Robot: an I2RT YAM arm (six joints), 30 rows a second.
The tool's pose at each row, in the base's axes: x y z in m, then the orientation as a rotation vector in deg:
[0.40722 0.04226 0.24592 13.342 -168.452 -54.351]
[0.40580 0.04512 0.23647 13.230 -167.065 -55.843]
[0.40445 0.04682 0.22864 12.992 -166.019 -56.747]
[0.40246 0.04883 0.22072 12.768 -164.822 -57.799]
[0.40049 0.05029 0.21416 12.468 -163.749 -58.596]
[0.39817 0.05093 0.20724 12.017 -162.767 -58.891]
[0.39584 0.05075 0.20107 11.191 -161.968 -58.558]
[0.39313 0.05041 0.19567 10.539 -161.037 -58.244]
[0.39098 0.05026 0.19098 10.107 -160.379 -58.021]
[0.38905 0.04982 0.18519 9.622 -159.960 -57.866]
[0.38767 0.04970 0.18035 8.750 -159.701 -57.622]
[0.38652 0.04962 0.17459 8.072 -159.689 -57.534]
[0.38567 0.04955 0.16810 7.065 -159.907 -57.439]
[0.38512 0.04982 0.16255 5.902 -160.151 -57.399]
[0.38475 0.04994 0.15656 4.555 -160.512 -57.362]
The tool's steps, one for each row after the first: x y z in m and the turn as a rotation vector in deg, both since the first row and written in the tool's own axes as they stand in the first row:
[0.00100 -0.00304 0.00945 -1.258 0.728 0.239]
[0.00211 -0.00608 0.01690 -2.086 1.321 0.539]
[0.00380 -0.00884 0.02466 -3.050 1.991 0.846]
[0.00554 -0.01125 0.03100 -3.835 2.621 1.200]
[0.00777 -0.01448 0.03719 -4.304 3.327 1.688]
[0.01013 -0.01793 0.04230 -4.357 4.044 2.452]
[0.01288 -0.02100 0.04672 -4.455 4.893 3.136]
[0.01505 -0.02358 0.05063 -4.524 5.495 3.603]
[0.01705 -0.02707 0.05524 -4.563 5.851 4.040]
[0.01846 -0.02981 0.05922 -4.510 6.035 4.703]
[0.01963 -0.03309 0.06395 -4.473 5.969 5.159]
[0.02052 -0.03683 0.06925 -4.370 5.645 5.774]
[0.02104 -0.03979 0.07396 -4.296 5.246 6.473]
[0.02142 -0.04314 0.07893 -4.192 4.701 7.256]

